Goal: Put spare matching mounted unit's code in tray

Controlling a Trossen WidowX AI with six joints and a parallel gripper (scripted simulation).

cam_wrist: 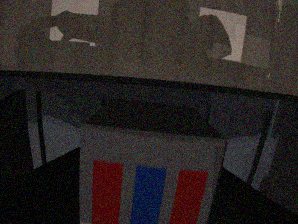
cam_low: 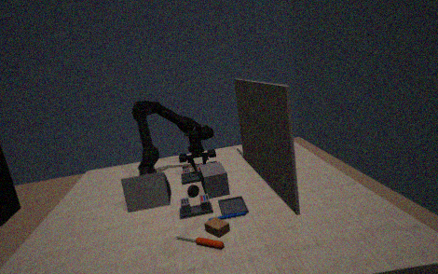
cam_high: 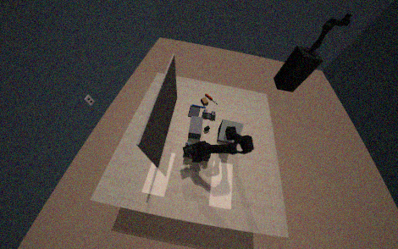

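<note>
The tray lies 420 mm to the right of my gripper tip, 80 mm ahead of it and 10 mm below it. Also, from my gripper tip: dark mounted unit: 210 mm to the right, 40 mm ahead, 30 mm above; then dark spare block: 30 mm above; then tall grey panel: 280 mm ahead, 220 mm to the right, 210 mm above.
</note>
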